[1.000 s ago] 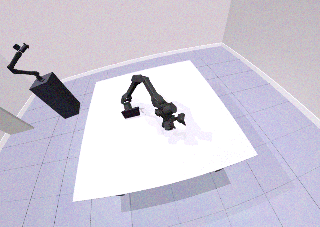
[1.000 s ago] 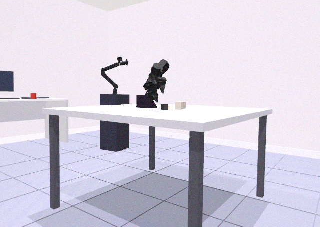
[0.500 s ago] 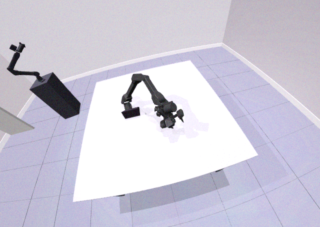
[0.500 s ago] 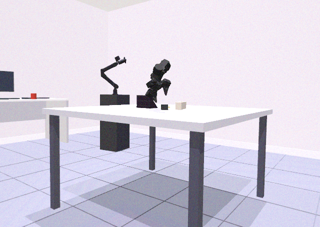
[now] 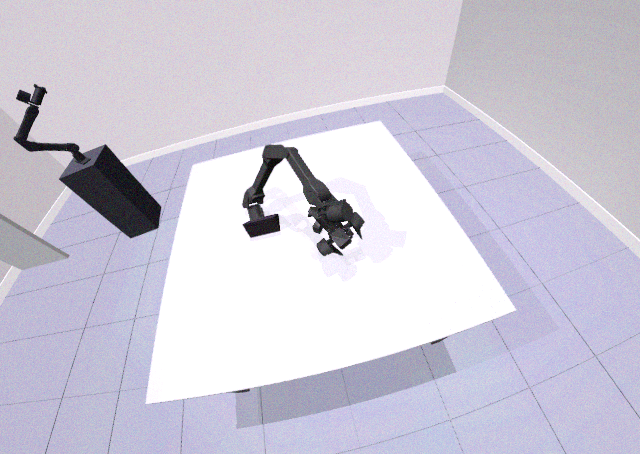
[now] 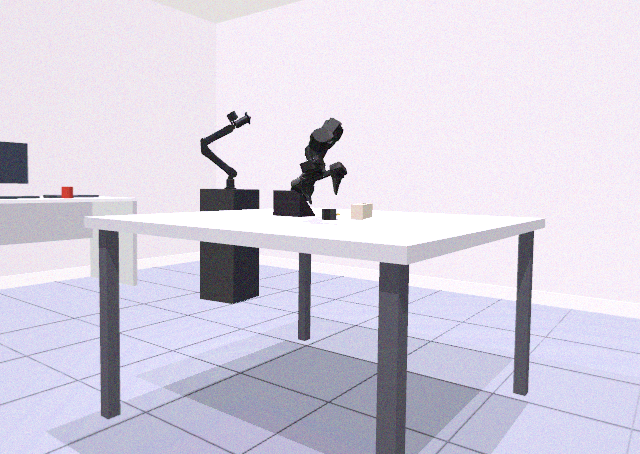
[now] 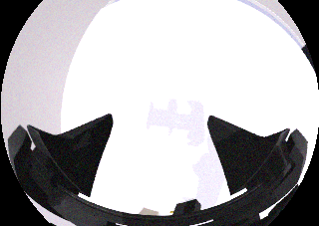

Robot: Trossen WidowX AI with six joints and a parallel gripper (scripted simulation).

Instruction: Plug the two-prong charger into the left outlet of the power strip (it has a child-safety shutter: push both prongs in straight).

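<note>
Now: gripper tip 6 cm past the dark charger, 20 cm to the right of it and 6 cm above it.
</note>
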